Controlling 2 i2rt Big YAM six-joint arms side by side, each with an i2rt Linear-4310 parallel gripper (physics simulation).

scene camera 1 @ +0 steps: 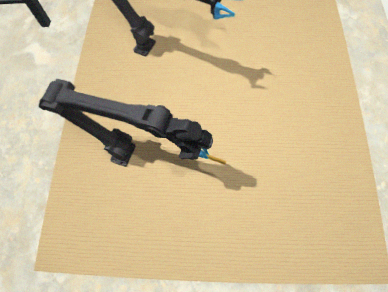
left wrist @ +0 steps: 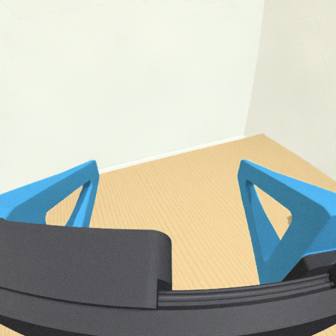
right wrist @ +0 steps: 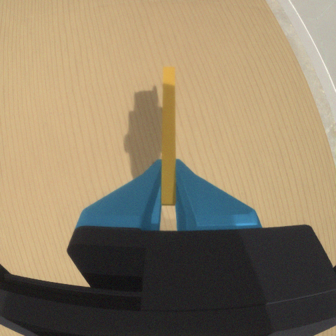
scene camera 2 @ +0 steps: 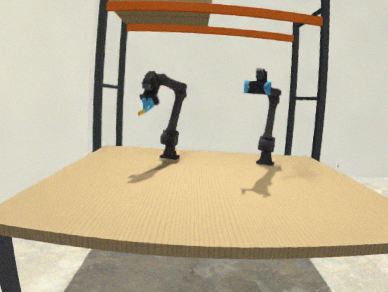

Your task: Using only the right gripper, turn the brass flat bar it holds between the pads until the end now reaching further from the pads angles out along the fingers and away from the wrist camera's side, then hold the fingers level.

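Seen in the pictures: left gripper, fingertip midpoint: (scene camera 1: 239, 6) (scene camera 2: 254, 86); right gripper, fingertip midpoint: (scene camera 1: 207, 157) (scene camera 2: 144, 112); left arm's base, origin of the base link: (scene camera 1: 144, 47) (scene camera 2: 265, 163); right arm's base, origin of the base link: (scene camera 1: 123, 153) (scene camera 2: 169, 157).
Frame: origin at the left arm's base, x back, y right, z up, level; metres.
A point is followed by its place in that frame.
The brass flat bar (scene camera 1: 218, 160) {x -0.697, y 0.549, z 0.329 m} (scene camera 2: 141, 113) {x -0.697, y 0.541, z 0.317 m} (right wrist: 169, 115) is held between the pads of my right gripper (scene camera 1: 205, 154) {x -0.655, y 0.552, z 0.322 m} (scene camera 2: 148, 104) (right wrist: 168, 167), which is shut on it above the table. In the right wrist view its longer end reaches straight up the picture beyond the fingertips, and its short end shows between the pads. In scene camera 2 the right fingers point steeply down, and the bar slants down and to the left from them. My left gripper (scene camera 2: 257, 87) {x -0.529, y 0.000, z 0.486 m} (left wrist: 168, 167) is open and empty, raised above the table.
The wooden table (scene camera 1: 280, 215) {x -1.027, y 0.558, z 0.000 m} (scene camera 2: 200, 215) {x -1.057, y 0.037, z 0.000 m} lies below both arms. A rack with dark posts and orange beams (scene camera 2: 215, 8) stands behind the arms. The right arm's shadow (right wrist: 145, 130) falls on the table beside the bar in the right wrist view.
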